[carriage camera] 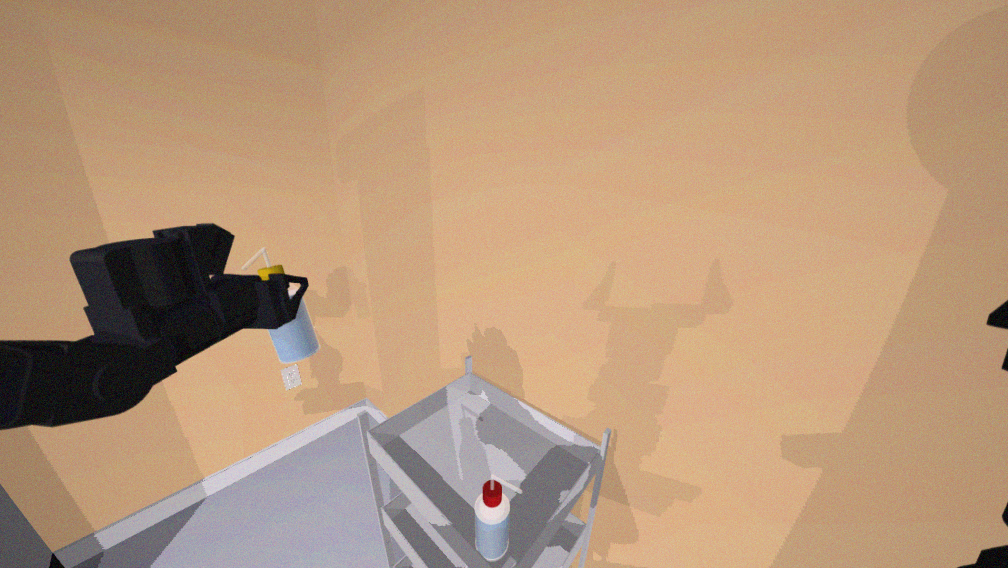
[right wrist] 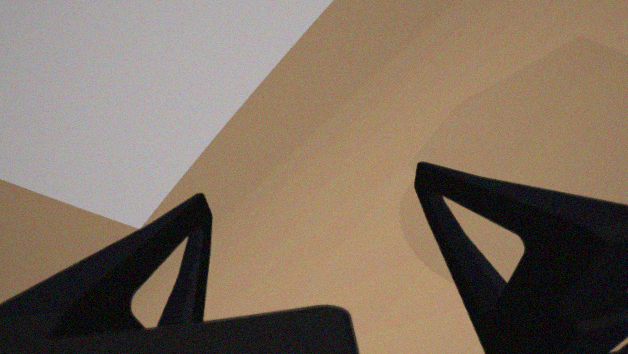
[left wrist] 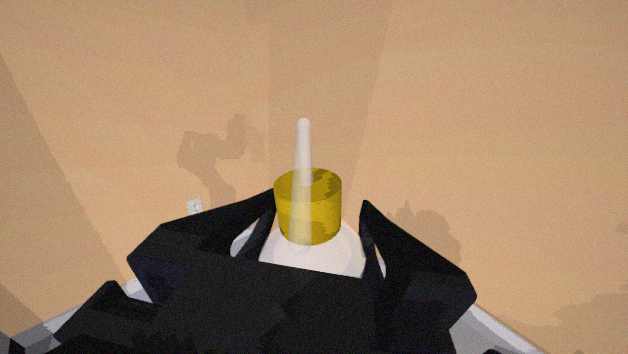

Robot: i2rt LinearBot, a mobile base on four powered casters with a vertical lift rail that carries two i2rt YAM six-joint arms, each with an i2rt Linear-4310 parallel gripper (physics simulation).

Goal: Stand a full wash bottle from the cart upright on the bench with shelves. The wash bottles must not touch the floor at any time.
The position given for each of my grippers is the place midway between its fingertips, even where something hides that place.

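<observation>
There's a three-tier cart (carriage camera: 440, 451) here. As for my grippers, you'd see my left gripper (carriage camera: 290, 281), with the left wrist view showing my left gripper (left wrist: 319, 201) too, and there's my right gripper (right wrist: 313, 189).
</observation>
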